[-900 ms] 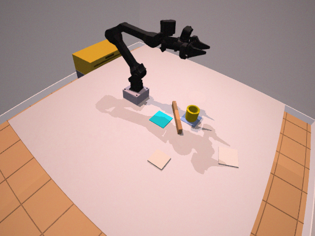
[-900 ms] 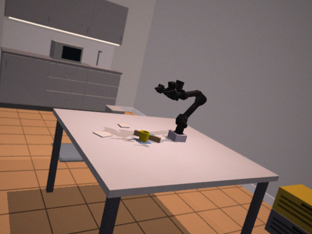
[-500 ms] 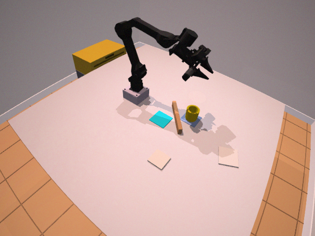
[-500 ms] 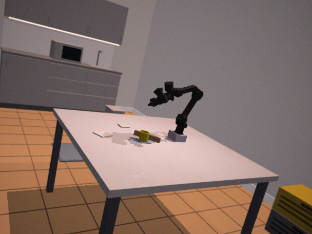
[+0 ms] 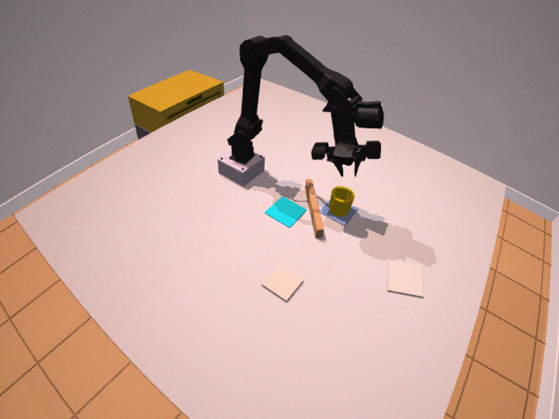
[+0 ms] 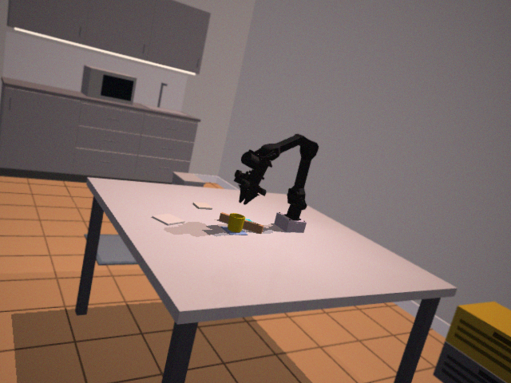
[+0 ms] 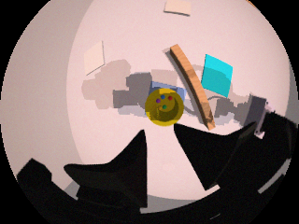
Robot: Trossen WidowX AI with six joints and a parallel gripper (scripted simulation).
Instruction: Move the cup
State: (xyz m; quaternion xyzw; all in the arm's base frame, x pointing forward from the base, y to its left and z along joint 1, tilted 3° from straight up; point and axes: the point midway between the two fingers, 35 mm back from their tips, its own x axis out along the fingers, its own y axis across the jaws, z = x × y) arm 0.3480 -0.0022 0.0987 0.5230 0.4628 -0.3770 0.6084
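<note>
The yellow cup is 1 cm behind my gripper tip, 1 cm to the right of it and 10 cm below it. Also, from my gripper tip: cyan pad 14 cm behind, 10 cm to the right, 14 cm below; then wooden bar 7 cm behind, 5 cm to the right, 12 cm below.
</note>
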